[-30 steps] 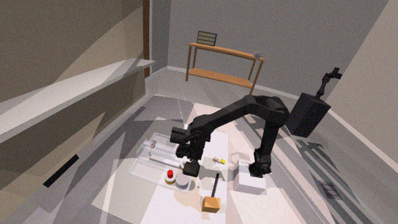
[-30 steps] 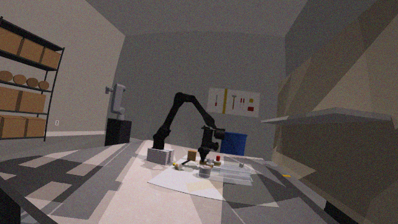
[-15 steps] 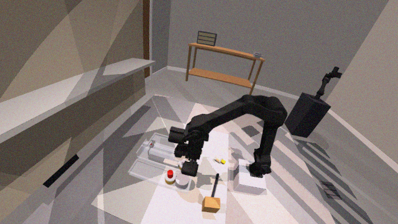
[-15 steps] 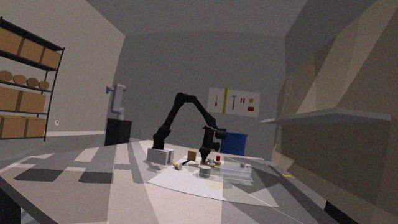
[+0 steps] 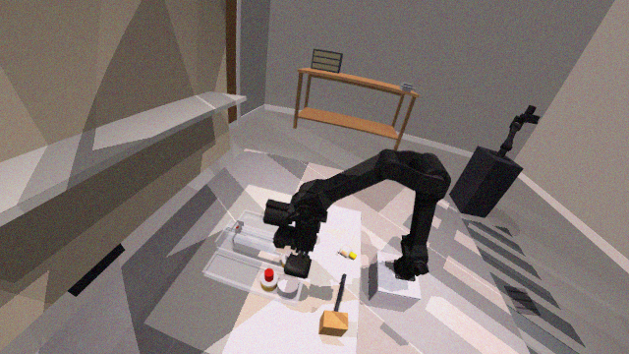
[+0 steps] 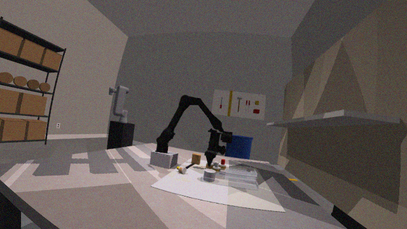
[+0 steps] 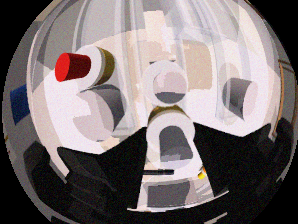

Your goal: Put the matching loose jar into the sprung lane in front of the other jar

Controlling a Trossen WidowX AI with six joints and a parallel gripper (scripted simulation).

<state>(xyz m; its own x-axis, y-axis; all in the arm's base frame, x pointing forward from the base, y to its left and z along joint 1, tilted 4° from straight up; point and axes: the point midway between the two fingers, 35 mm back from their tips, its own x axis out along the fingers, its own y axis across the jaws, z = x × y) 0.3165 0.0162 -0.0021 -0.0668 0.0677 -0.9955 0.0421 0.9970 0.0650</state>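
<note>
Right now the clear pusher lane fixture is 16 cm ahead of my gripper tip, 3 cm to the right of it and 3 cm below it.
</note>
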